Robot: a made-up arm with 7 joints. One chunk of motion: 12 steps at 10 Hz.
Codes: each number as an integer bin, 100 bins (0 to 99) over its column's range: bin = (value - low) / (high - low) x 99, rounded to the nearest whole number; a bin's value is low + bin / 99 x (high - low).
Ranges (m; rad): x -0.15..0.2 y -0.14..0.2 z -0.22..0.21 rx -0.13..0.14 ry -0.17..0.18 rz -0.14..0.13
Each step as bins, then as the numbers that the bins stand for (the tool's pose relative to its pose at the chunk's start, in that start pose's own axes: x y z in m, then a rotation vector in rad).
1 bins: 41 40 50 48 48 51
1 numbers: -0.0051 -0.0026 -0.0028 0.0009 -0.0003 -0.0009
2 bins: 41 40 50 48 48 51
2 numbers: -0.0051 -0.0026 -0.0028 0.0009 -0.0003 -0.0009
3 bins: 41 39 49 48 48 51
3 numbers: -0.0051 -0.0061 -0.0072 0.0009 -0.0003 -0.0009
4 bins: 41 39 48 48 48 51
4 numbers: -0.0051 -0.0061 -0.0115 0.0009 -0.0003 -0.0009
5 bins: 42 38 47 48 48 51
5 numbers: -0.0015 -0.0095 -0.0159 0.0009 -0.0003 -0.0009
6 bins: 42 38 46 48 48 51
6 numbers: -0.0015 -0.0095 -0.0202 0.0009 -0.0003 -0.0009
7 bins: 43 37 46 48 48 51
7 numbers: 0.0020 -0.0129 -0.0202 0.0009 -0.0003 -0.0009
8 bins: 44 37 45 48 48 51
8 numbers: 0.0056 -0.0129 -0.0245 0.0009 -0.0003 -0.0009
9 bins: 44 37 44 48 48 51
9 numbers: 0.0056 -0.0129 -0.0289 0.0009 -0.0003 -0.0009
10 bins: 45 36 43 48 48 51
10 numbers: 0.0091 -0.0164 -0.0332 0.0009 -0.0003 -0.0009
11 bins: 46 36 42 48 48 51
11 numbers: 0.0126 -0.0164 -0.0376 0.0009 -0.0003 -0.0009
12 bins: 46 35 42 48 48 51
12 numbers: 0.0126 -0.0198 -0.0376 0.0009 -0.0003 -0.0009
